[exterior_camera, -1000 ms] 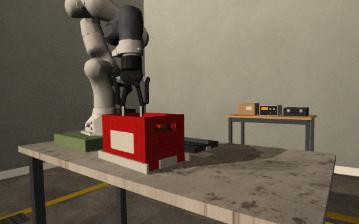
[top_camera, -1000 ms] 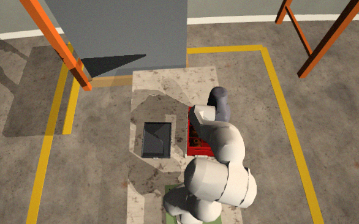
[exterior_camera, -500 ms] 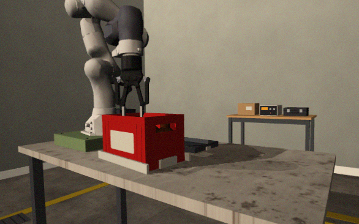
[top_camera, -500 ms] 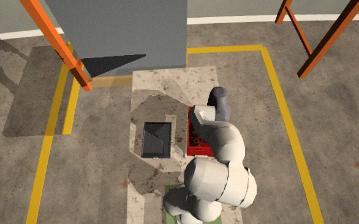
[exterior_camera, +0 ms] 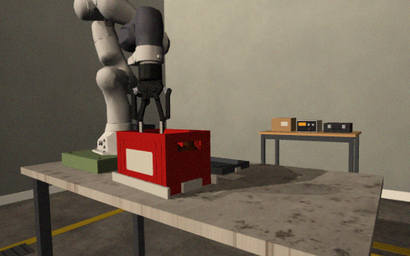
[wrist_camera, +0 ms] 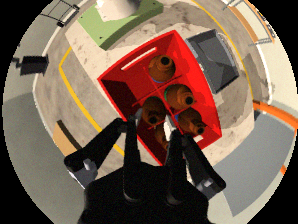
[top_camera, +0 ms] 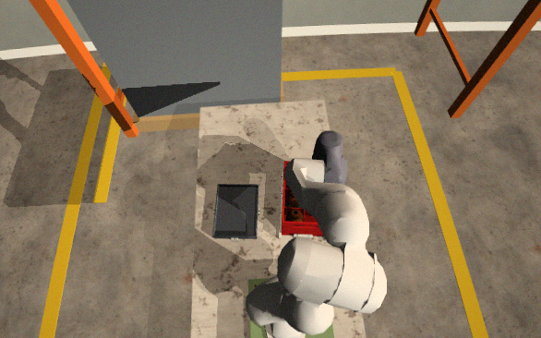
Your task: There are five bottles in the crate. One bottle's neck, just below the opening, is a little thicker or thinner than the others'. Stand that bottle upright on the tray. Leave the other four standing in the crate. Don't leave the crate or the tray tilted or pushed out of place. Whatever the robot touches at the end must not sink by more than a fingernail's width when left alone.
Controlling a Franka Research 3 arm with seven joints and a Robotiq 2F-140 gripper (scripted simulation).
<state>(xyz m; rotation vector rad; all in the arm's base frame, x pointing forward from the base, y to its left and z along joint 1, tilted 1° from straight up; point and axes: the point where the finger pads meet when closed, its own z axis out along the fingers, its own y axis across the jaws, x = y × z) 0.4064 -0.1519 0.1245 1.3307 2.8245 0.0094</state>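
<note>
The brown bottle lies 90 mm below my hand. Round my hand: dark tray: 340 mm to the left, 160 mm below, 10 mm behind; then red crate: 90 mm below, 40 mm to the left.
</note>
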